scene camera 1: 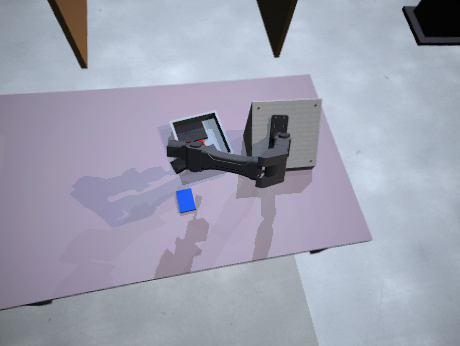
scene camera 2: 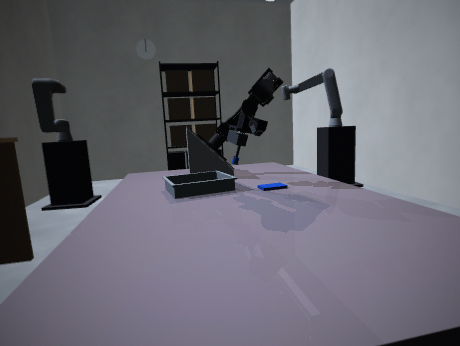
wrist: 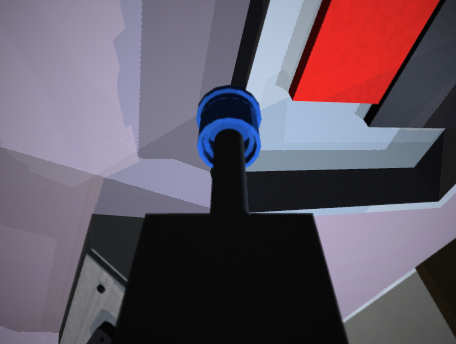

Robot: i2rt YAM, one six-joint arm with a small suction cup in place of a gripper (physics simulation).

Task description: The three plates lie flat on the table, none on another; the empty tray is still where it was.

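Frame: origin at the arm's base, x down, y left, z ahead, level; centimetres.
Where they show: hand, tool point: (scene camera 2: 234,163) (wrist: 228,115); arm's base, link origin: (scene camera 1: 277,138) (scene camera 2: 210,147).
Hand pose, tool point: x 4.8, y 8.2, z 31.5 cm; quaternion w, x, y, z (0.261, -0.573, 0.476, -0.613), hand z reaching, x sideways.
Observation:
Each offset is from my tool point to the top centre of the thing. Level surfaces: height alone.
A blue plate {dz +7.8, dx +8.3, dy +13.2 cm} (scene camera 1: 185,200) (scene camera 2: 272,186) lies flat on the table, apart from the tray. The grey tray {dz +0.4, dx +4.4, dy -15.1 cm} (scene camera 1: 225,132) (scene camera 2: 205,190) (wrist: 340,190) stands on the table and holds a red plate {dz +3.7, dx +8.0, dy -10.9 cm} (scene camera 1: 201,142) (wrist: 360,50) and a dark grey plate {dz +5.1, dx +8.1, dy -20.0 cm} (scene camera 1: 191,131) (wrist: 425,90). These two meet or overlap; whether one rests on the other I cannot tell. My suction cup (scene camera 2: 235,160) (wrist: 229,102) is blue, open and carries nothing. It is held above the table, and in the wrist view it covers part of the tray's left wall. The arm hides it in scene camera 1.
A grey sloped stand (scene camera 1: 302,117) (scene camera 2: 200,155) (wrist: 90,285) bears the arm's base to the right of the tray in scene camera 1. The pink table {dx +9.4 cm} (scene camera 1: 90,130) (scene camera 2: 175,260) extends to the left there. Behind it in scene camera 2 stand a shelf rack (scene camera 2: 190,94) and two other arms on black pedestals.

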